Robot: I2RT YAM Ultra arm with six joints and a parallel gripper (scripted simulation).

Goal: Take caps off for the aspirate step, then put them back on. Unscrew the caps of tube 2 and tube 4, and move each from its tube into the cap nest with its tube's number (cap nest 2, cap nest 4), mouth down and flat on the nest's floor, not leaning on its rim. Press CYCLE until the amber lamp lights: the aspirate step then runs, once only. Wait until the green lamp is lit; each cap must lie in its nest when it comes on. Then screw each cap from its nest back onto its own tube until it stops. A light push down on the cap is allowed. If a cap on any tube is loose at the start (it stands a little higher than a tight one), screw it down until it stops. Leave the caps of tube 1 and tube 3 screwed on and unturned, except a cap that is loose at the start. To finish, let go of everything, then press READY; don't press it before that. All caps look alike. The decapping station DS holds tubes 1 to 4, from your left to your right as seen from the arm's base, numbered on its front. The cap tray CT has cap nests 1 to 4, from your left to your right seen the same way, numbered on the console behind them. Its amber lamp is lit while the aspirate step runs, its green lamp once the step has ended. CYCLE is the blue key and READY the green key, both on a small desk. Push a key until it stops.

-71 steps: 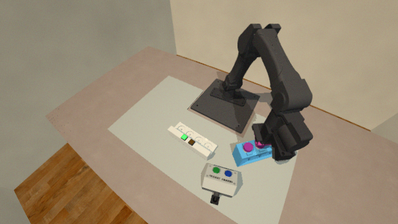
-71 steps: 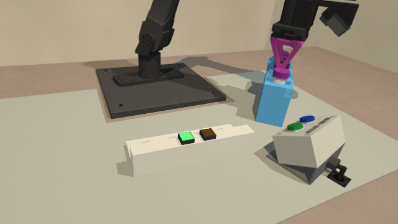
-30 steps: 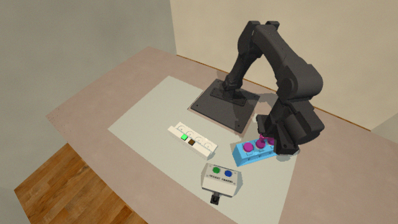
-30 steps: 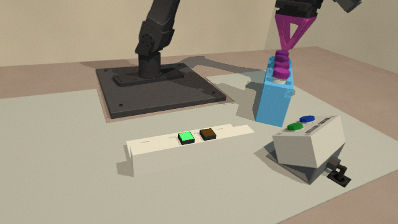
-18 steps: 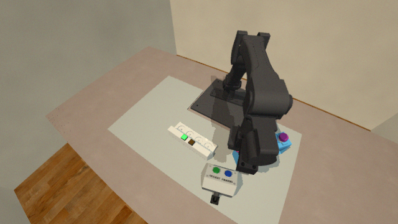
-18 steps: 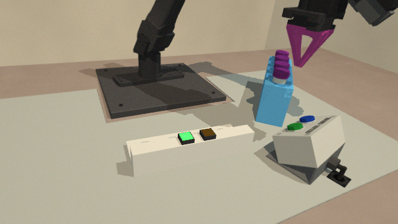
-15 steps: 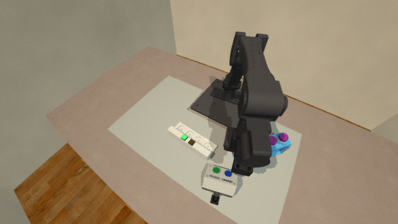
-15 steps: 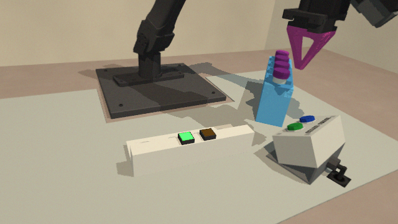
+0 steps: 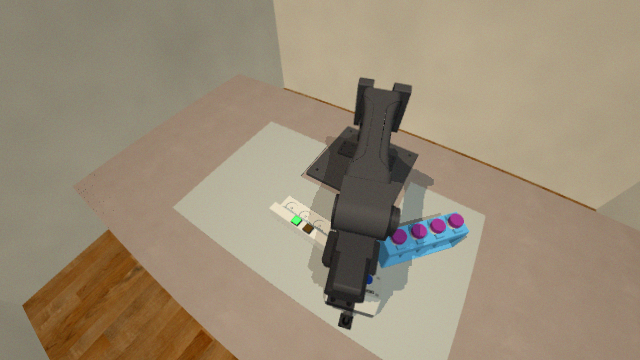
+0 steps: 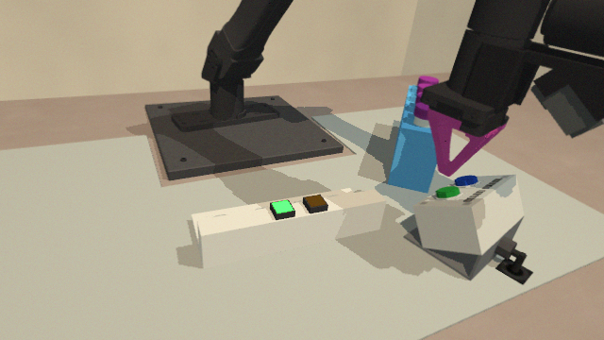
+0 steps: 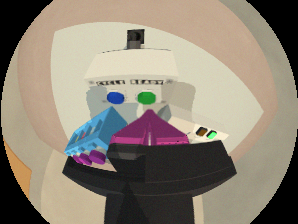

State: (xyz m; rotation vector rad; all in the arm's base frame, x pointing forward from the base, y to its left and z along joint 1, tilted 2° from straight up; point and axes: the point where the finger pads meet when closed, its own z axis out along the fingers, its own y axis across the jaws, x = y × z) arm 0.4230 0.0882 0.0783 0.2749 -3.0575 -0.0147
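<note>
The green ready key is 10 mm ahead of my hand, 10 mm to the left of it and 30 mm below it. Round my hand: blue cycle key: 50 mm to the left, 30 mm below.
</note>
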